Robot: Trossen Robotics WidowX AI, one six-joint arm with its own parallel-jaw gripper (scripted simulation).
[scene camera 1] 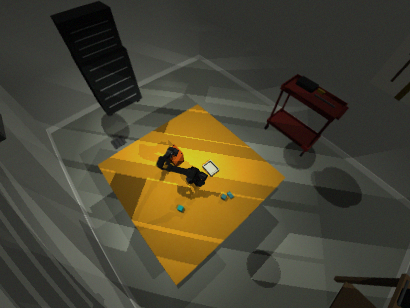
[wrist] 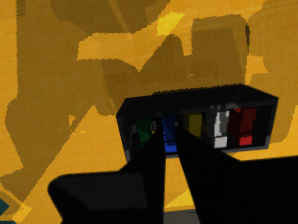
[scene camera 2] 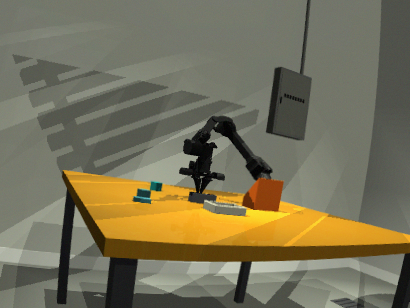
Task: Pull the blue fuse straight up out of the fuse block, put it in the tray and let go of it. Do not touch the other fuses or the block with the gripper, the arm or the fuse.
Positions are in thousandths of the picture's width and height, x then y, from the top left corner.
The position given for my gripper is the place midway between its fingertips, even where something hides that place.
In view: my gripper (scene camera 2: 484, 631).
My gripper is seen too in the wrist view (wrist: 565, 592).
